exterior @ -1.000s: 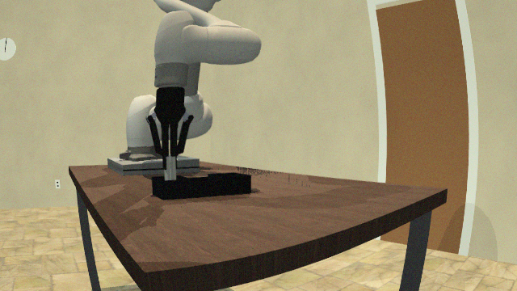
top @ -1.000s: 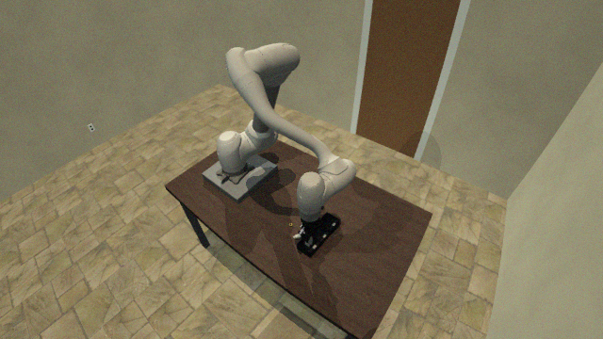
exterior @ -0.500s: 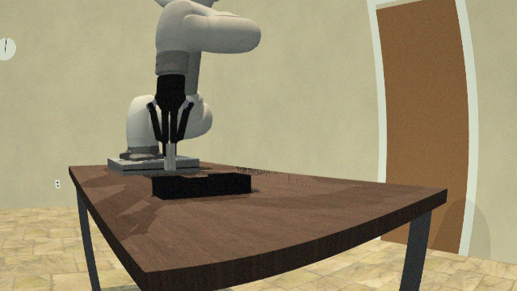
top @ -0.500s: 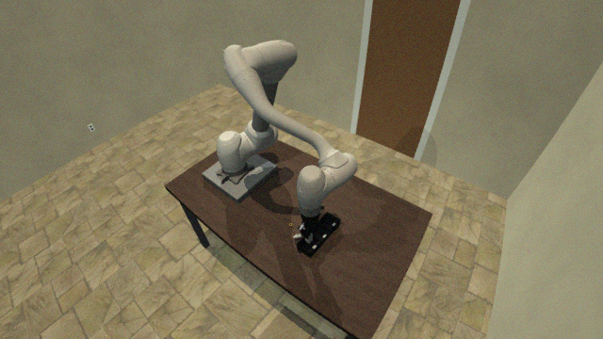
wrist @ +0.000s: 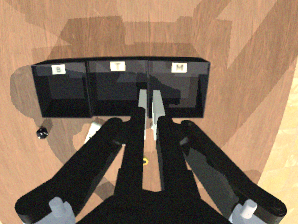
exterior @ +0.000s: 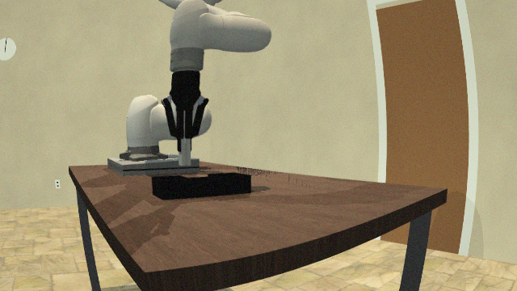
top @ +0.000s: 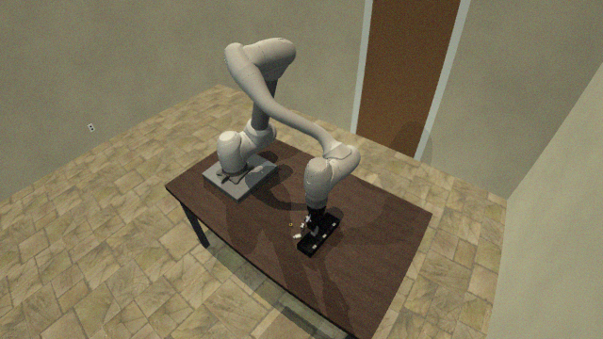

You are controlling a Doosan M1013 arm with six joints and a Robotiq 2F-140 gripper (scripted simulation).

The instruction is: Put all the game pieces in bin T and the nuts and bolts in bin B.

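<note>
My hand is 90 mm above the black bin, 40 mm to the right of it and 10 mm short of it. Round my hand: white domino (110 mm to the left, 100 mm below, 90 mm behind); then gold ring-shaped nut (150 mm behind, 100 mm below, 30 mm to the left); then dark piece (220 mm to the left, 100 mm below, 70 mm behind).
</note>
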